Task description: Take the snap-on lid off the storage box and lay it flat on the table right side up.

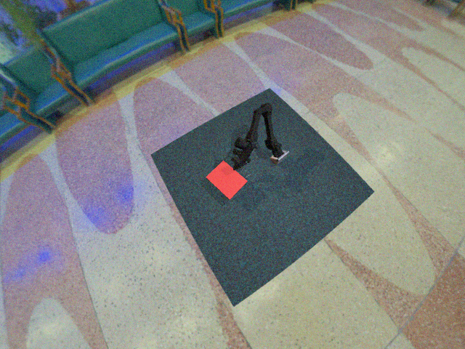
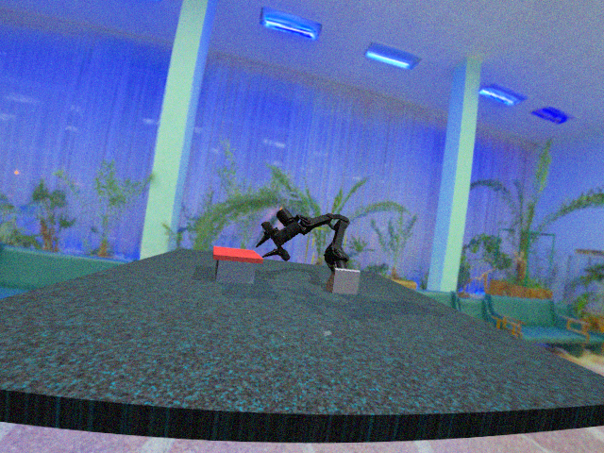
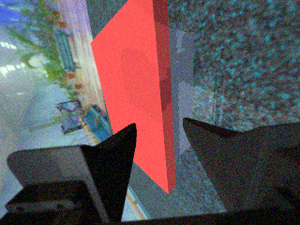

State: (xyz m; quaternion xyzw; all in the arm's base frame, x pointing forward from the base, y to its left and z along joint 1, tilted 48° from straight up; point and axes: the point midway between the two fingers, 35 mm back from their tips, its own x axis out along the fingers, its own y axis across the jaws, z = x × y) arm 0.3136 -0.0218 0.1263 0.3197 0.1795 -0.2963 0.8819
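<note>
Now: gripper tip 90 mm short of the red lid, 10 mm to the right of it and 10 mm above it. The rest, counted from my gripper tip: grey storage box: 90 mm ahead, 10 mm to the left, 60 mm below.
</note>
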